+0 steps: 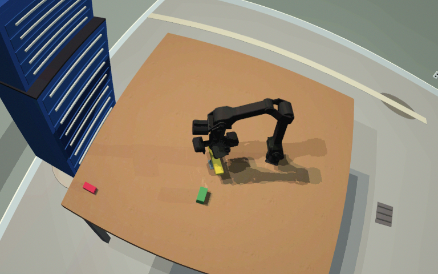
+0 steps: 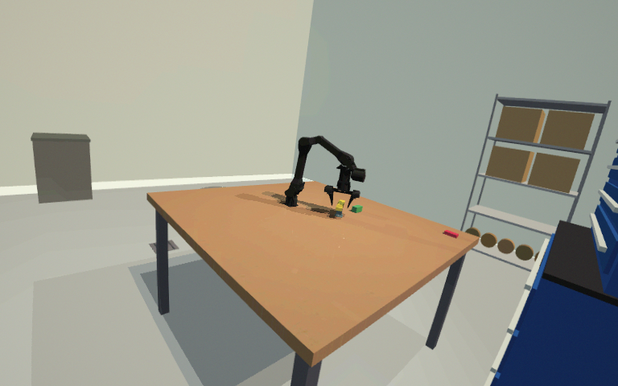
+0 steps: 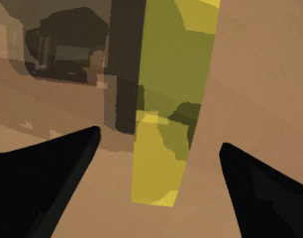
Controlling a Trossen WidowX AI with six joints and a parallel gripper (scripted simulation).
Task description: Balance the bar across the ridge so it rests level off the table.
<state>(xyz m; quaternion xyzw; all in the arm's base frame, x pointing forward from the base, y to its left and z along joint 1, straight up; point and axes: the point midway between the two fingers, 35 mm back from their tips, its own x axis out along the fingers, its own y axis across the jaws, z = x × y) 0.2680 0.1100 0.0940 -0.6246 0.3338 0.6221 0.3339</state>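
Now: gripper tip 2 cm to the right of the yellow bar and 2 cm past it. Also, from my gripper tip: red block 47 cm ahead, 39 cm to the left, 5 cm below; green block 20 cm to the left, 4 cm below, 2 cm behind.
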